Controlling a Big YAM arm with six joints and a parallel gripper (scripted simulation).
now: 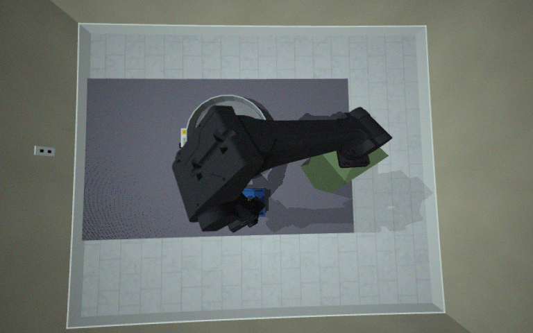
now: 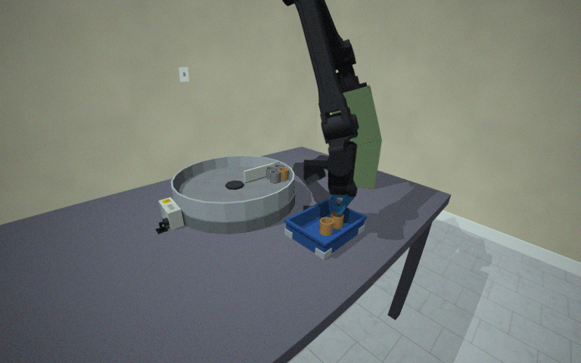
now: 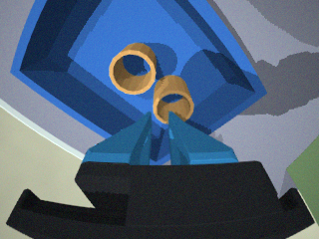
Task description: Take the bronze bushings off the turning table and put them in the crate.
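The blue crate lies 40 mm ahead of my hand, 10 mm to the right of it and 40 mm below it. From my hand the other things lie so: grey turning table (110 mm ahead, 360 mm to the right, 10 mm below).
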